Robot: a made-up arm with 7 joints.
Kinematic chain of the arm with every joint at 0, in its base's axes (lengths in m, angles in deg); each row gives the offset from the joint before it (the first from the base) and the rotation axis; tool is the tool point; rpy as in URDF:
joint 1: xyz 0 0 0.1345 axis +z
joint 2: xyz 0 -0.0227 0.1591 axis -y
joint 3: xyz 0 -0.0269 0.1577 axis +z
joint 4: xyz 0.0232 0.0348 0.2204 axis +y
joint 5: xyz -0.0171 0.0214 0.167 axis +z
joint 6: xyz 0 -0.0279 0.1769 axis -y
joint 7: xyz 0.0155 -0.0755 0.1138 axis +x
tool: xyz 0 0 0 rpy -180 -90 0
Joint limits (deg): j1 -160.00..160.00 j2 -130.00..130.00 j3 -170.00..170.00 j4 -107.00..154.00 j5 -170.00..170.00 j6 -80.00..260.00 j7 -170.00..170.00
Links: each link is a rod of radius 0.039 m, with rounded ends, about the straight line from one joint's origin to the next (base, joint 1, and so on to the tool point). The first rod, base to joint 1, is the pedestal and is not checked.
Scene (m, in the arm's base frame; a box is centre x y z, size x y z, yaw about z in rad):
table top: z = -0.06
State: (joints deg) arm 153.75 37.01 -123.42 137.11 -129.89 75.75 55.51
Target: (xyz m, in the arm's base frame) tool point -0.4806 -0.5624 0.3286
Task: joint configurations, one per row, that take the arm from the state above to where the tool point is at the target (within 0.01 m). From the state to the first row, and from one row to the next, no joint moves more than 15 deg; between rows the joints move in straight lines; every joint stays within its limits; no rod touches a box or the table.
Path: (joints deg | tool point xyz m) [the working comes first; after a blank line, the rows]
Joints at the target: 27.78 52.37 -170.00 77.98 -103.83 47.73 55.51
Straight joint move there: clear.

1: 139.75 38.72 -128.60 130.54 -126.99 72.64 55.51 | 0.3947 0.2496 0.3751
2: 125.76 40.42 -133.77 123.97 -124.10 69.52 55.51 | 0.5001 0.0934 0.3637
3: 111.76 42.13 -138.95 117.40 -121.20 66.41 55.51 | 0.5391 -0.1022 0.3518
4: 97.76 43.84 -144.12 110.83 -118.31 63.30 55.51 | 0.4993 -0.3078 0.3405
5: 83.76 45.55 -149.30 104.26 -115.41 60.18 55.51 | 0.3812 -0.4917 0.3308
6: 69.77 47.25 -154.47 97.69 -112.52 57.07 55.51 | 0.1983 -0.6246 0.3239
7: 55.77 48.96 -159.65 91.12 -109.62 53.96 55.51 | -0.0263 -0.6856 0.3207
8: 41.77 50.67 -164.82 84.55 -106.73 50.85 55.51 | -0.2627 -0.6642 0.3220
9: 27.78 52.37 -170.00 77.98 -103.83 47.73 55.51 | -0.4806 -0.5624 0.3286

